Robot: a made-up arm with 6 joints. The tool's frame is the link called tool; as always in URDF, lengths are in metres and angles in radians.
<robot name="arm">
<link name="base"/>
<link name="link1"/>
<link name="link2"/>
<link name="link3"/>
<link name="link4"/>
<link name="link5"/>
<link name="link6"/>
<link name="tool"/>
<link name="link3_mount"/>
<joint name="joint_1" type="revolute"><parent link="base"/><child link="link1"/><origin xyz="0 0 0.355" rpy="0 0 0"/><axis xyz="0 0 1"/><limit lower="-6.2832" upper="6.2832" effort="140" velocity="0.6"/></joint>
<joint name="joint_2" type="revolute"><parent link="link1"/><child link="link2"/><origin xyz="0 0 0" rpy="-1.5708 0 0"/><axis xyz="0 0 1"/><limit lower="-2.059" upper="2.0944" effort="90" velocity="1.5"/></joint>
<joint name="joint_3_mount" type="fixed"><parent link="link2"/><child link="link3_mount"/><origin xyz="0.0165 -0.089 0" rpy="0 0 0"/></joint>
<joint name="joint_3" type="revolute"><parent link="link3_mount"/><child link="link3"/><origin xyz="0.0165 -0.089 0" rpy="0 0 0"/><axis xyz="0 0 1"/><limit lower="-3.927" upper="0.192" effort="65" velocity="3"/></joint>
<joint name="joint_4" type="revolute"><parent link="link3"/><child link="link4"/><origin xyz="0.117 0.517 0" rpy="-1.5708 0 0"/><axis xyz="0 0 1"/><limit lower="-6.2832" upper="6.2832" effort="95" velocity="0.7"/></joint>
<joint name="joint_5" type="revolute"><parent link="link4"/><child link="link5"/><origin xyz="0 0 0" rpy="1.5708 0 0"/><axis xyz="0 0 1"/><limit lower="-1.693" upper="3.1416" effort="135" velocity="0.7"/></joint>
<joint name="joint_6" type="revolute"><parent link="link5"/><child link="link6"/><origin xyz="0.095 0.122 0" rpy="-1.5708 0 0"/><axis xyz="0 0 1"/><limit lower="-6.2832" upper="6.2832" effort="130" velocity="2.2"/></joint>
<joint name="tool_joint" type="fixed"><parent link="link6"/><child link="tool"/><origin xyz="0 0 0" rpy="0 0 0"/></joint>
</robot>
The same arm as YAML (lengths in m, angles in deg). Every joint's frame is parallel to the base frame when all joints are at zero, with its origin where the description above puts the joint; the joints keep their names.
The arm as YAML. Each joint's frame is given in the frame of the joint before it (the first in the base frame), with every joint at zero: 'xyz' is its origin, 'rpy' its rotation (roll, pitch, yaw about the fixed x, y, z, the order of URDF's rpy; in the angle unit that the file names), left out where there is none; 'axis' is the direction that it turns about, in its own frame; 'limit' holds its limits. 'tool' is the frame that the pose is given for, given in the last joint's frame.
units:
  length: m
  angle: deg
joints:
  - name: joint_1
    type: revolute
    origin:
      xyz: [0.0, 0.0, 0.355]
    axis: "+z"
    limit:
      lower: -360.0
      upper: 360.0
  - name: joint_2
    type: revolute
    origin:
      xyz: [0.0, 0.0, 0.0]
    axis: "+y"
    limit:
      lower: -117.97
      upper: 120.0
  - name: joint_3
    type: revolute
    origin:
      xyz: [0.033, 0.0, 0.178]
    axis: "+y"
    limit:
      lower: -225.0
      upper: 11.0
  - name: joint_4
    type: revolute
    origin:
      xyz: [0.117, 0.0, -0.517]
    axis: "-z"
    limit:
      lower: -360.0
      upper: 360.0
  - name: joint_5
    type: revolute
    origin:
      xyz: [0.0, 0.0, 0.0]
    axis: "+y"
    limit:
      lower: -97.0
      upper: 180.0
  - name: joint_6
    type: revolute
    origin:
      xyz: [0.095, 0.0, -0.122]
    axis: "-z"
    limit:
      lower: -360.0
      upper: 360.0
tool:
  origin:
    xyz: [0.0, 0.0, 0.0]
    rpy: [180.0, 0.0, 0.0]

